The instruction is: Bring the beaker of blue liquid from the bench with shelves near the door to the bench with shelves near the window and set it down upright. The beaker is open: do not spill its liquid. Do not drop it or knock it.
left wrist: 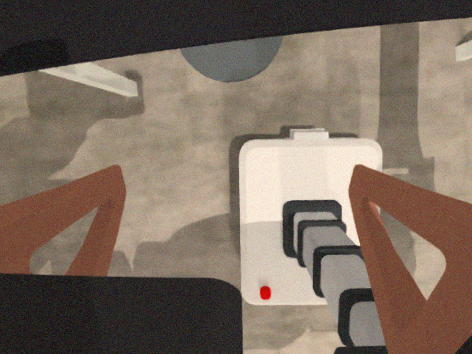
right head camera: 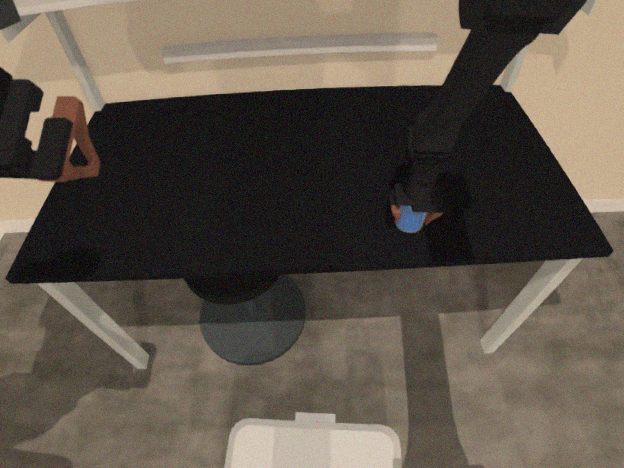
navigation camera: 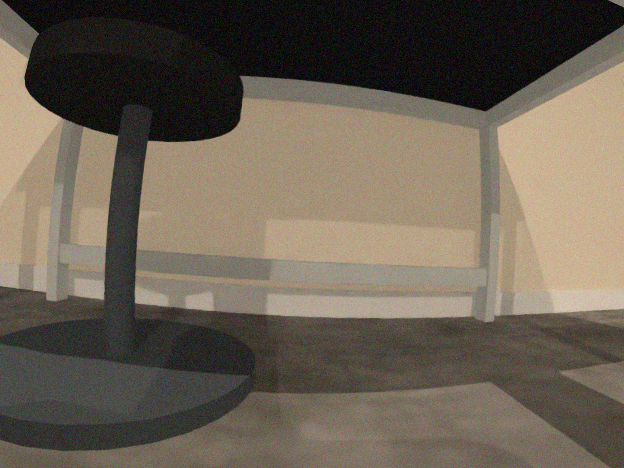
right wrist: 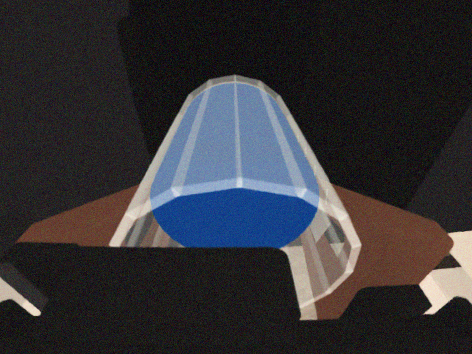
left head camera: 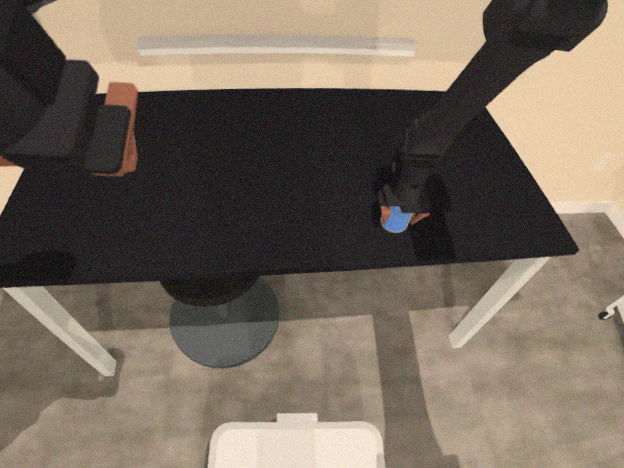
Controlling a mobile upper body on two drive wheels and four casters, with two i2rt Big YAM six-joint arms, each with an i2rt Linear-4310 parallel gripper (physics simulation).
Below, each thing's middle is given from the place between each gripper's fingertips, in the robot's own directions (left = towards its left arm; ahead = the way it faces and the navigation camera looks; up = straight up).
My left gripper is now 46 cm to the left of the beaker of blue liquid (right wrist: 234,170), 46 cm above it and 37 cm short of it.
My right hand is 3 cm below the beaker of blue liquid and 2 cm short of it.
